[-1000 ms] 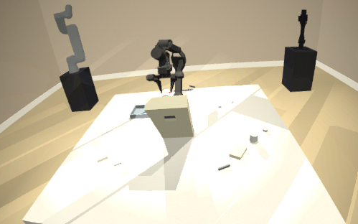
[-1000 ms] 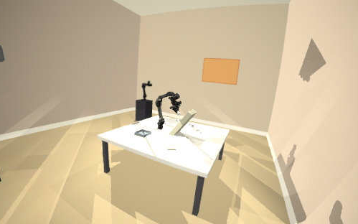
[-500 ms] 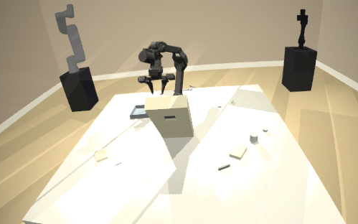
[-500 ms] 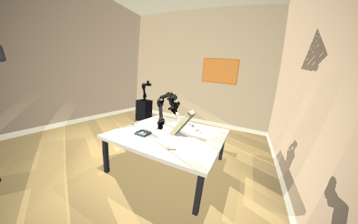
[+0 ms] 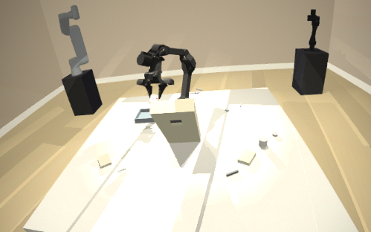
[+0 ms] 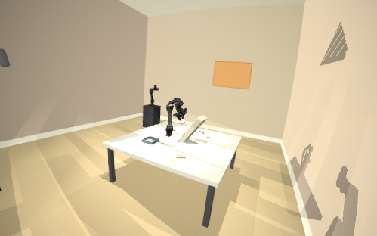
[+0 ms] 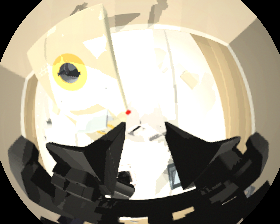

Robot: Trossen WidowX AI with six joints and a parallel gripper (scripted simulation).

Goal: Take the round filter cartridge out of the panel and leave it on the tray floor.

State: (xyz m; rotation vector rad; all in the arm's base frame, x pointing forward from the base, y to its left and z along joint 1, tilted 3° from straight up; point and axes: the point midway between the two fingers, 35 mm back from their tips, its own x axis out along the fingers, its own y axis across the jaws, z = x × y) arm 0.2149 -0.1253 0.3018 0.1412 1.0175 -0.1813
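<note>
Now: the blue-grey tray 310 mm behind my gripper tip, 160 mm to the right of it and 260 mm below it. Round my gripper tip: round filter cartridge: right at my gripper tip; beige service panel: 80 mm ahead, 120 mm to the left, 100 mm below.
</note>
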